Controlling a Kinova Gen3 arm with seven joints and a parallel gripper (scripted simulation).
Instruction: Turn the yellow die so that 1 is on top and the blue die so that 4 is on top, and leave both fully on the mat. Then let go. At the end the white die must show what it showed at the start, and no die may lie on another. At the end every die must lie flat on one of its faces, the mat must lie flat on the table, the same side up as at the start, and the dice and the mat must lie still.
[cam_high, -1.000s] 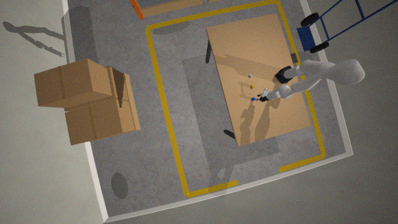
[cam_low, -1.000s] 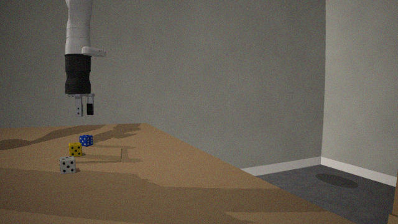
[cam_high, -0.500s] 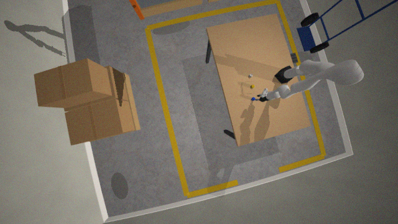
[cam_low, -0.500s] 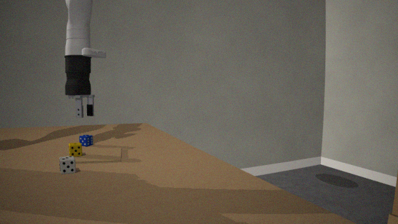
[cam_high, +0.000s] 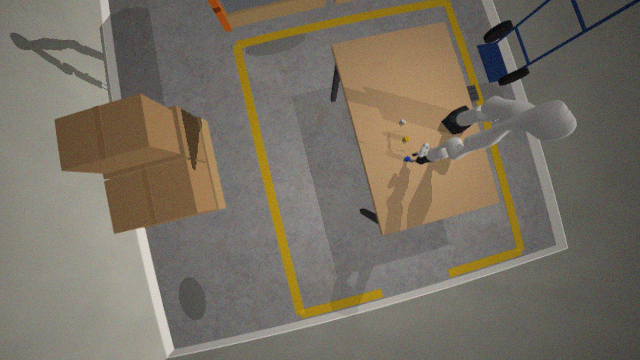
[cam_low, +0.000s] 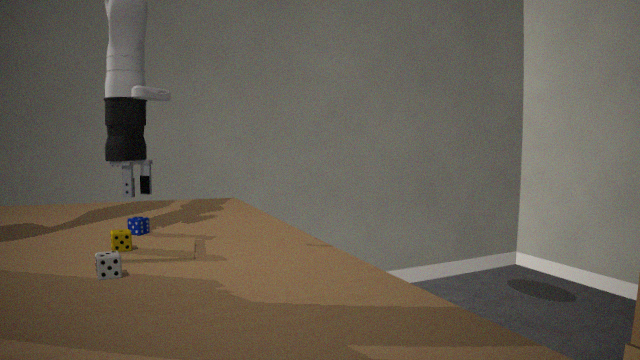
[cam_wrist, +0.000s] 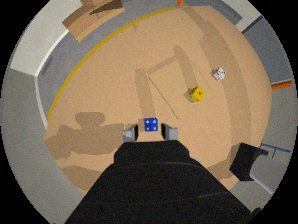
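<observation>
Now: the blue die 7 cm below my hand. The rest, counted from my hand: white die: 28 cm to the right, 7 cm below, 2 cm behind; tan mat: 14 cm to the right, 9 cm below, 3 cm ahead; yellow die: 15 cm to the right, 7 cm below, 2 cm behind.
</observation>
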